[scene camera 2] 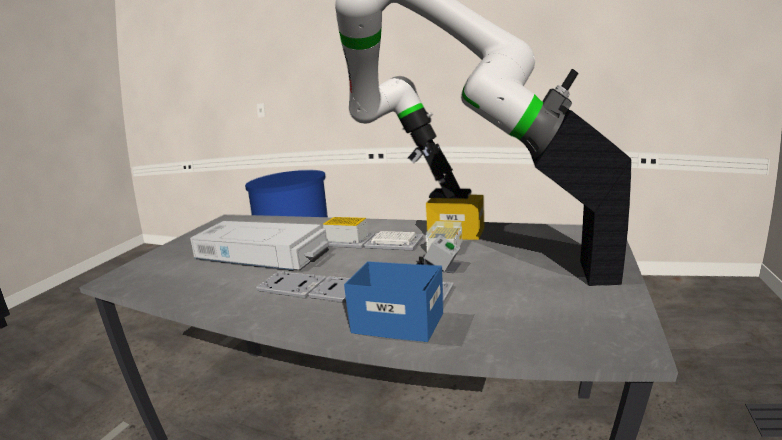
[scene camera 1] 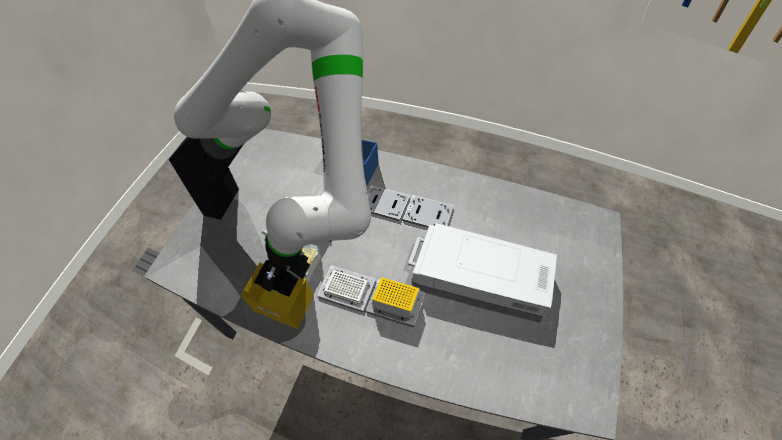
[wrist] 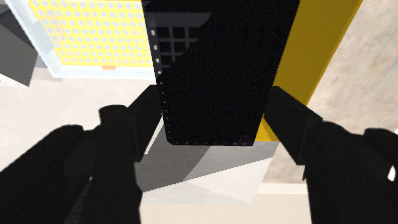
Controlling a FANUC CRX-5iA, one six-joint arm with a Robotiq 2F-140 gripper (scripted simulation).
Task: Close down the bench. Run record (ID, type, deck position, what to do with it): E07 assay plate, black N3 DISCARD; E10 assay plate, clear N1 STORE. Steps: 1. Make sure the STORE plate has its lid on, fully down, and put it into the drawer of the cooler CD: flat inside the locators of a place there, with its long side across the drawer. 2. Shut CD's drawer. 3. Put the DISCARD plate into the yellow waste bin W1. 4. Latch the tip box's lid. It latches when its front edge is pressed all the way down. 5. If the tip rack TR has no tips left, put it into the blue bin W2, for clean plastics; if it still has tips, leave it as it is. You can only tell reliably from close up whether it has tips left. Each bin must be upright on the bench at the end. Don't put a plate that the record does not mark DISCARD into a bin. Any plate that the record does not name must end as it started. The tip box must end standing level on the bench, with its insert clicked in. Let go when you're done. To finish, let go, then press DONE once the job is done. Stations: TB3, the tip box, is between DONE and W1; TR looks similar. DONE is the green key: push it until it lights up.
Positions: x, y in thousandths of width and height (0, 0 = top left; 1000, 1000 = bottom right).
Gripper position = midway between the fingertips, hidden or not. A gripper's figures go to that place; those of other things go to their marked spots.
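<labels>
Here is my gripper (scene camera 2: 580, 440), 153 cm from the lens. There is also a blue bin W2 (scene camera 2: 521, 703), which sits 93 cm from the lens, so the blue bin W2 is nearer to the lens than my gripper.
</labels>
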